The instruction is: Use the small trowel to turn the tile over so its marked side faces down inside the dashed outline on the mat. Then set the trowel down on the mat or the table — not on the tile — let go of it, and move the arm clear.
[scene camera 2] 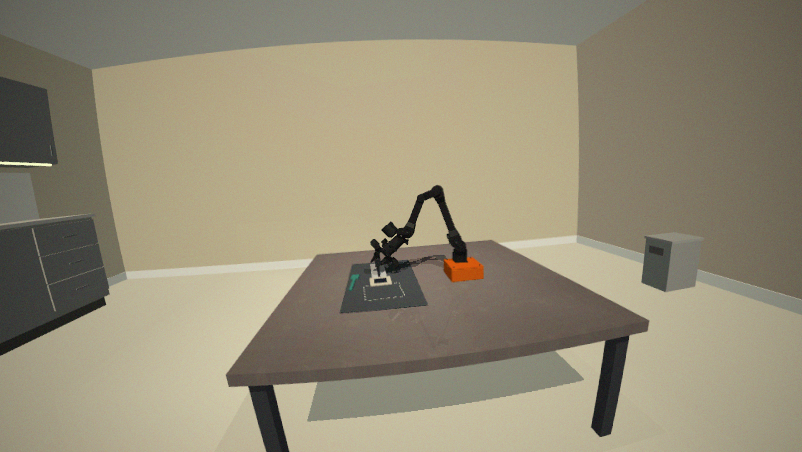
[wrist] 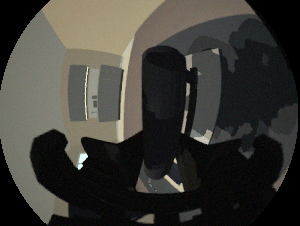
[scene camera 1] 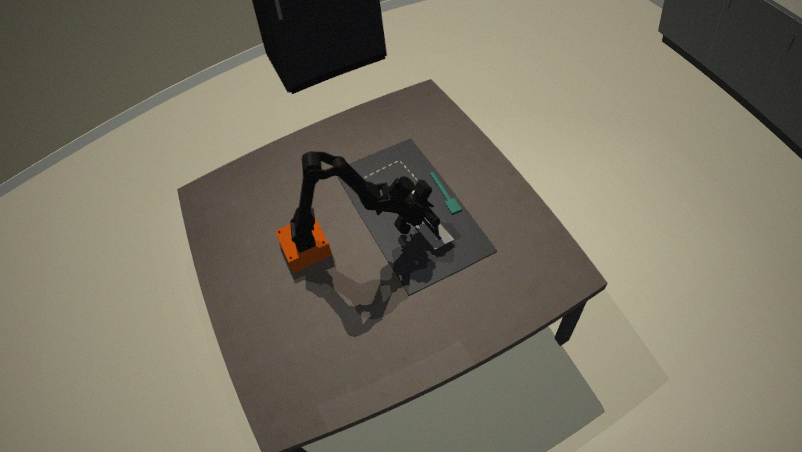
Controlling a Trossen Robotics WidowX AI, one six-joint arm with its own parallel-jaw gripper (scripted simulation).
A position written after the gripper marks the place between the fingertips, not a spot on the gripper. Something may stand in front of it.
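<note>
The gripper [scene camera 1: 430, 210] is visible, and the wrist view shows the gripper [wrist: 159, 130] too.
</note>
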